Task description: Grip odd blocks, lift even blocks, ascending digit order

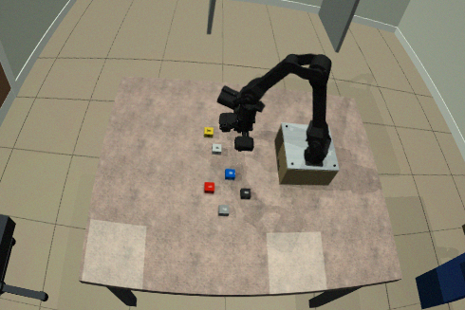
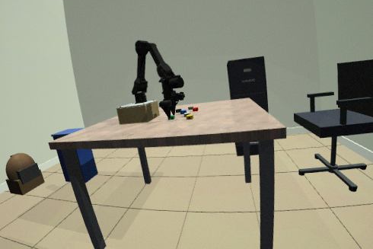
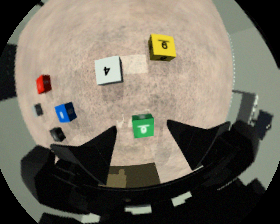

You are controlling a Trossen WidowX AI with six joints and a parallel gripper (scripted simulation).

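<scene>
Now: gripper tip right at the green block. The rest, counted from my gripper tip: white block: 8 cm ahead, 4 cm to the left; yellow block: 11 cm ahead, 3 cm to the right; blue block: 3 cm ahead, 14 cm to the left.
</scene>
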